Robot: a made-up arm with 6 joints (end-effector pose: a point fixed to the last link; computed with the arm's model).
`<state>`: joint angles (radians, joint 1 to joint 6).
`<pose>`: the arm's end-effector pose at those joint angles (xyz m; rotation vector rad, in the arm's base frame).
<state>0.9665 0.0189 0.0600 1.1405 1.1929 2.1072</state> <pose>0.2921 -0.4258 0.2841 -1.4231 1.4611 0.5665</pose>
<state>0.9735 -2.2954 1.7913 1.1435 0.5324 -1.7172</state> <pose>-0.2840 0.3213 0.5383 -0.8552 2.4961 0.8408</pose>
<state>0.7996 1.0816 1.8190 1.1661 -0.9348 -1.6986</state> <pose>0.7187 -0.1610 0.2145 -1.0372 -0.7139 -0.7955</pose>
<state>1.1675 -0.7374 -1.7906 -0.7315 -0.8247 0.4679</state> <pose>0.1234 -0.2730 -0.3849 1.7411 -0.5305 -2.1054</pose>
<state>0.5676 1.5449 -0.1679 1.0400 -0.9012 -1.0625</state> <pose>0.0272 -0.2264 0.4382 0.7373 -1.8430 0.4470</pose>
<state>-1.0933 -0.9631 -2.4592 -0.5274 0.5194 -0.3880</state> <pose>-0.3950 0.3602 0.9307 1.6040 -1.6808 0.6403</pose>
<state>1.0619 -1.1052 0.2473 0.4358 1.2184 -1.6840</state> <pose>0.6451 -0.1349 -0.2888 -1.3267 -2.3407 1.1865</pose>
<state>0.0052 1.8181 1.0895 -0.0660 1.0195 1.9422</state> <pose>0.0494 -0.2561 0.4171 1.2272 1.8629 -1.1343</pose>
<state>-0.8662 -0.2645 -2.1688 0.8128 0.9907 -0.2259</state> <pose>0.4298 0.8528 0.4815 0.9759 -0.1821 -0.1217</pose>
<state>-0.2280 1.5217 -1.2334 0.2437 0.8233 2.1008</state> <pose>0.2551 -0.4252 -0.2441 0.6721 0.4215 0.5536</pose>
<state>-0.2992 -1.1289 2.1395 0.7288 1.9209 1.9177</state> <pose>0.1312 0.1066 0.6557 -2.4052 0.9915 1.1677</pose>
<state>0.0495 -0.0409 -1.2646 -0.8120 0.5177 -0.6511</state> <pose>0.4478 0.2899 -0.6947 -0.9681 -0.8674 1.3146</pose>
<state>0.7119 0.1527 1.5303 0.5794 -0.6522 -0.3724</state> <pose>0.4414 0.2257 0.2168 0.4289 -0.4105 0.4875</pose>
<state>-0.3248 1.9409 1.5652 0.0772 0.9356 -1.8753</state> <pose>0.0208 -0.6505 0.6005 2.1445 -0.9782 -1.9936</pose>
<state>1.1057 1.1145 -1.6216 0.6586 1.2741 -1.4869</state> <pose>0.7000 -0.8199 0.6177 1.5490 1.8026 1.8658</pose>
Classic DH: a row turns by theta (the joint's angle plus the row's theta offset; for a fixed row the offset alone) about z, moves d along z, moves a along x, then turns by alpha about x. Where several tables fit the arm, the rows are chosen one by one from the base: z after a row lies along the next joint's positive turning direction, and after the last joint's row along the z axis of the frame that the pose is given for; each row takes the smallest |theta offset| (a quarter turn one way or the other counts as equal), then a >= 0, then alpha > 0; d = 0 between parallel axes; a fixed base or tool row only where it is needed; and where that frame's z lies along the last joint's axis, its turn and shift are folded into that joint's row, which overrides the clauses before.
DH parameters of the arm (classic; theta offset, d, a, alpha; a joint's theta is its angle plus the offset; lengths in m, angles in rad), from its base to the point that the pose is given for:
base (fixed): -1.5708 0.2437 0.0722 1.5708
joint 1: 0.1879 -0.1473 0.0225 1.294
joint 2: 0 0.1982 -0.2199 -1.294
joint 3: 1.3829 -0.2459 -0.1639 1.5708
joint 4: 0 0.2725 -0.0959 1.5708
joint 5: 1.5708 0.2135 0.0566 -1.5708
joint 6: 0.6542 -0.0885 0.2196 -0.7044
tool (fixed): -1.5661 -0.1062 0 0

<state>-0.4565 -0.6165 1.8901 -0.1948 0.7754 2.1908</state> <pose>0.2901 0.1608 0.4683 -0.9277 2.1216 -0.3271</pose>
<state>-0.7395 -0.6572 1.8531 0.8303 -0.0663 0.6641</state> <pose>0.1763 -0.0938 0.5674 -2.5468 0.4039 -1.1983</pose>
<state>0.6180 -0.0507 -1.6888 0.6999 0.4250 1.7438</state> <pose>0.2772 -0.1184 -0.3338 0.0711 1.0271 1.1407</pose>
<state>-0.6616 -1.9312 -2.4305 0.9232 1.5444 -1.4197</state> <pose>-0.7073 0.3334 0.4557 0.6113 0.5445 0.4776</pose>
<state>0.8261 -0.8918 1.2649 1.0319 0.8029 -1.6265</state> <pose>0.3786 0.4406 0.1445 0.3062 2.0488 -0.3942</pose>
